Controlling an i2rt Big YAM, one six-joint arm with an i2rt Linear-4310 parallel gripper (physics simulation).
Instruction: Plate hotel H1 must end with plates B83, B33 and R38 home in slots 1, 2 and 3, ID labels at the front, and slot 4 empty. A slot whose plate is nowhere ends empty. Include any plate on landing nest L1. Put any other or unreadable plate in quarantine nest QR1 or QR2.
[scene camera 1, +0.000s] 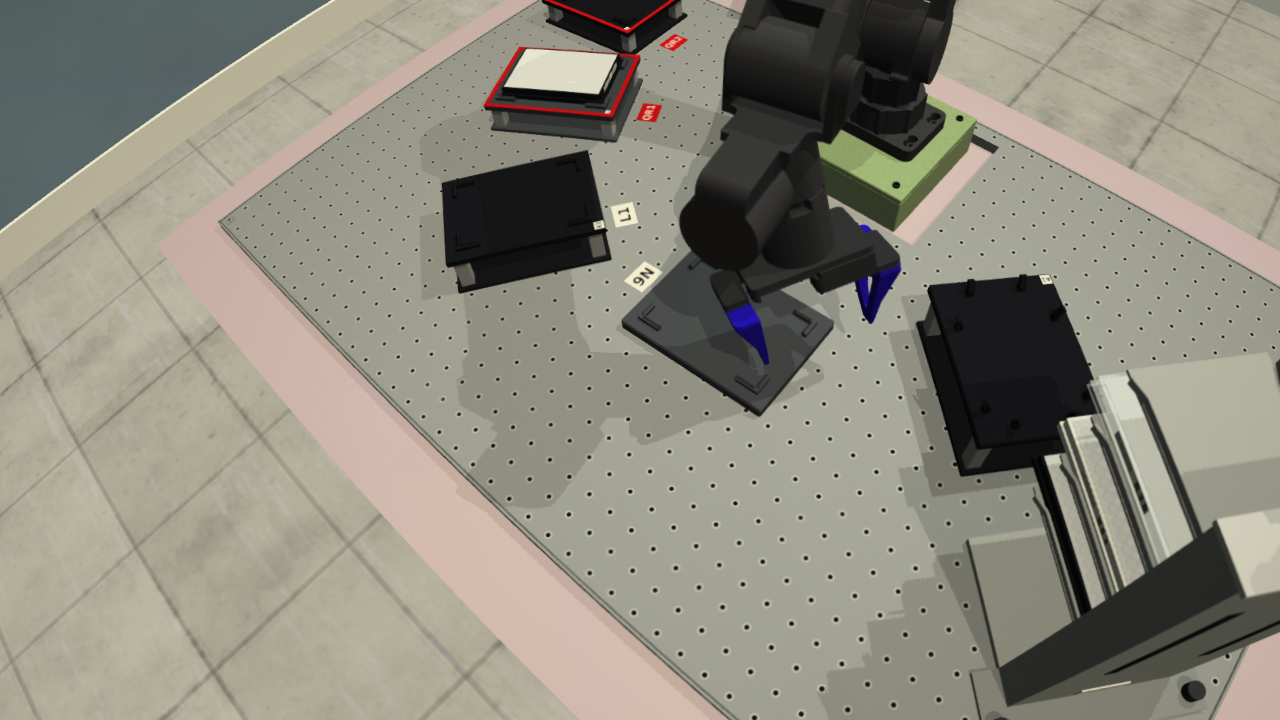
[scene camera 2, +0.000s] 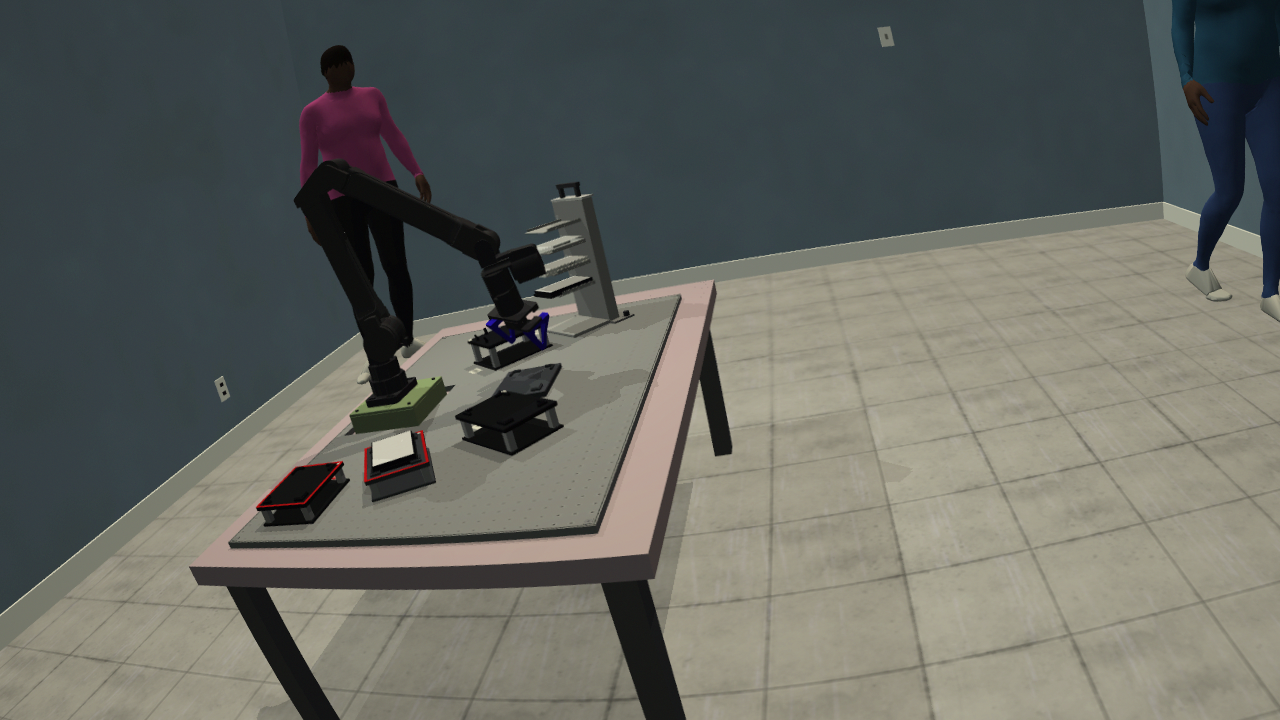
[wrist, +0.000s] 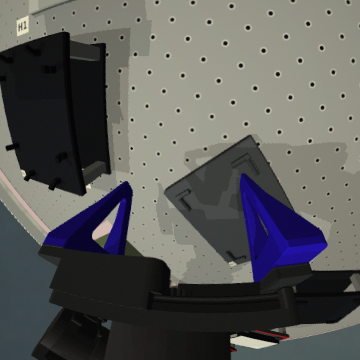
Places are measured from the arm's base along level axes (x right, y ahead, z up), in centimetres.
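Pixels of known places: gripper, fingertip midpoint: (scene camera 1: 817, 339) (scene camera 2: 528, 345) (wrist: 182, 182); arm's base, origin of the base link: (scene camera 1: 881, 120) (scene camera 2: 392, 395).
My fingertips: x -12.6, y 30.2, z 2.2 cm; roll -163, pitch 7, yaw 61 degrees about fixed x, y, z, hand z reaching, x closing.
Observation:
For each thing: its top centre in the pictures, then the offset to it from my fingertips. "*": a spot on its surface instead.
- Landing nest L1, middle of its top: (scene camera 1: 517, 199) (scene camera 2: 503, 405) (wrist: 317, 315) dx +33.5, dy +5.1, dz -0.3 cm
- Quarantine nest QR1, surface spot: (scene camera 1: 501, 100) * dx +49.5, dy -5.4, dz -1.8 cm
- white-topped black plate, middle of its top: (scene camera 1: 560, 70) (scene camera 2: 392, 447) (wrist: 249, 342) dx +46.3, dy -12.7, dz -0.5 cm
- Quarantine nest QR2, middle of its top: (scene camera 2: 298, 481) dx +55.1, dy -30.1, dz -1.3 cm
- low grey nest N6, middle of its top: (scene camera 1: 727, 317) (wrist: 240, 221) (scene camera 2: 525, 378) dx +9.3, dy +0.9, dz -4.1 cm
Plate hotel H1 (scene camera 1: 1199, 420) (scene camera 2: 599, 268) stands at the far end, with several plates stacked in it. The bottom one is dark with a white top; their ID labels are unreadable. Landing nest L1 (scene camera 1: 528, 205) (scene camera 2: 507, 410) is empty. Quarantine nest QR1 (scene camera 1: 501, 100) holds a white-topped black plate (scene camera 1: 559, 71) (scene camera 2: 393, 449) (wrist: 252, 342), lying flat. Quarantine nest QR2 (scene camera 1: 617, 8) (scene camera 2: 299, 486) shows no plate. My gripper (scene camera 1: 818, 341) (scene camera 2: 527, 343) (wrist: 182, 182) is wide open and empty, above the area of nest N6 and the pegged stand.
The low grey nest N6 (scene camera 1: 707, 349) (scene camera 2: 537, 377) (wrist: 215, 200) is empty. A black pegged stand (scene camera 1: 1011, 358) (scene camera 2: 514, 347) (wrist: 37, 120) stands between it and H1, with no plate on it. The arm's green base (scene camera 1: 868, 183) (scene camera 2: 398, 409) is beside the nests.

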